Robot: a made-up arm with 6 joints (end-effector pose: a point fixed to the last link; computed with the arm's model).
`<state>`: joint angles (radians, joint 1 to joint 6).
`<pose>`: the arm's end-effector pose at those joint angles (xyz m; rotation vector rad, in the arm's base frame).
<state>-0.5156 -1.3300 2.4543 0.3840 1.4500 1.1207</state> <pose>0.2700 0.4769 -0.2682 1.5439 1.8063 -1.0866</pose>
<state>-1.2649 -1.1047 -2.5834 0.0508 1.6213 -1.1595</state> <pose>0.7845 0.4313 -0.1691 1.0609 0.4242 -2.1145</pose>
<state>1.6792 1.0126 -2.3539 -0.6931 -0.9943 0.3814</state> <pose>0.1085 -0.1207 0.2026 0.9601 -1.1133 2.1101</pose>
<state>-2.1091 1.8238 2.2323 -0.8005 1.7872 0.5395</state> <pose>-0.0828 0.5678 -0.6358 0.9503 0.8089 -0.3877</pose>
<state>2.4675 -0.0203 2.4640 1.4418 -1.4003 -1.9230</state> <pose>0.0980 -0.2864 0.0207 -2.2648 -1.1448 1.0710</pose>
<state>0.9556 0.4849 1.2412 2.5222 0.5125 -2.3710</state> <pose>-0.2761 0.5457 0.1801 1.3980 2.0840 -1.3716</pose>
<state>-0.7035 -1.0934 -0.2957 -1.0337 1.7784 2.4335</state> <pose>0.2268 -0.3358 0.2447 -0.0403 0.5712 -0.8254</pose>
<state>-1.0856 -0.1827 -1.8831 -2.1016 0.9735 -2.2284</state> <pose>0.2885 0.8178 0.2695 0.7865 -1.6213 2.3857</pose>
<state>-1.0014 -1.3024 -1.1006 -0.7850 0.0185 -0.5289</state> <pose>0.2189 -0.5331 0.6263 -1.5399 -0.4196 -0.9857</pose>
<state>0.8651 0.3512 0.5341 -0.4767 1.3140 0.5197</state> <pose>-0.1907 0.7859 -0.1984 0.4291 -0.0455 1.5756</pose>
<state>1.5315 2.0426 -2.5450 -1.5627 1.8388 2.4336</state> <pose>0.4780 -0.0769 0.3105 -2.1610 1.6741 -1.1591</pose>
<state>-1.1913 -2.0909 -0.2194 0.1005 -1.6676 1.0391</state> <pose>0.1054 -0.2352 0.5530 -2.9015 0.3589 0.9871</pose>
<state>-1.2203 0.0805 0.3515 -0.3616 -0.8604 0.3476</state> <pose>0.1958 -0.0010 0.0226 0.6974 1.3993 -0.5387</pose>
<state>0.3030 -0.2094 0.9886 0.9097 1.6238 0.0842</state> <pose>0.5257 -0.0126 -0.1265 -0.8512 -0.5516 -0.1925</pose>
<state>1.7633 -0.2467 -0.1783 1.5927 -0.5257 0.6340</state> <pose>-0.5615 0.1751 0.0877 0.2018 1.1530 0.0362</pose>
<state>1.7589 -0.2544 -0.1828 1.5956 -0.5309 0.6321</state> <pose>-0.5609 0.1820 0.0895 0.2144 1.1550 0.0259</pose>
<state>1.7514 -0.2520 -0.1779 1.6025 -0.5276 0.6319</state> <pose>-0.5596 0.1864 0.0878 0.2170 1.1517 0.0121</pose>
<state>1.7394 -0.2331 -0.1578 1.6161 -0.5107 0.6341</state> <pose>-0.5575 0.1862 0.0806 0.2029 1.1396 -0.0070</pose>
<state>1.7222 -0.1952 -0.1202 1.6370 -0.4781 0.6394</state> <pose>-0.5542 0.1801 0.0668 0.1689 1.1163 -0.0310</pose>
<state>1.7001 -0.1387 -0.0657 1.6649 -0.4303 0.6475</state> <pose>-0.5494 0.1669 0.0467 0.1150 1.0792 -0.0579</pose>
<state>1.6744 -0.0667 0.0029 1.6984 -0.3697 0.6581</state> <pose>-0.5422 0.1459 0.0218 0.0440 1.0268 -0.0841</pose>
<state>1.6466 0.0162 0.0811 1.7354 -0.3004 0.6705</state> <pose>-0.5318 0.1176 -0.0056 -0.0388 0.9595 -0.1057</pose>
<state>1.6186 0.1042 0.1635 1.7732 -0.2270 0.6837</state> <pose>-0.5177 0.0838 -0.0326 -0.1265 0.8797 -0.1198</pose>
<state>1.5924 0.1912 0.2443 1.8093 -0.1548 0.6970</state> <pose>-0.5001 0.0477 -0.0565 -0.2118 0.7930 -0.1249</pose>
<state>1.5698 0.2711 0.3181 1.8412 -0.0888 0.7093</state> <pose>-0.4804 0.0128 -0.0755 -0.2883 0.7068 -0.1219</pose>
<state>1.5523 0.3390 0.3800 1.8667 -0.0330 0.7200</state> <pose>-0.4610 -0.0176 -0.0891 -0.3513 0.6294 -0.1123</pose>
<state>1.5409 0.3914 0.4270 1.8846 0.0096 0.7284</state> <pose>-0.4443 -0.0415 -0.0978 -0.3988 0.5674 -0.0990</pose>
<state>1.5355 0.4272 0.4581 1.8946 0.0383 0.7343</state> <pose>-0.4318 -0.0583 -0.1028 -0.4308 0.5245 -0.0843</pose>
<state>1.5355 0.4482 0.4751 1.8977 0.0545 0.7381</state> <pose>-0.4241 -0.0691 -0.1051 -0.4500 0.5001 -0.0697</pose>
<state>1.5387 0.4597 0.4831 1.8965 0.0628 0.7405</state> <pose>-0.4195 -0.0760 -0.1061 -0.4611 0.4879 -0.0557</pose>
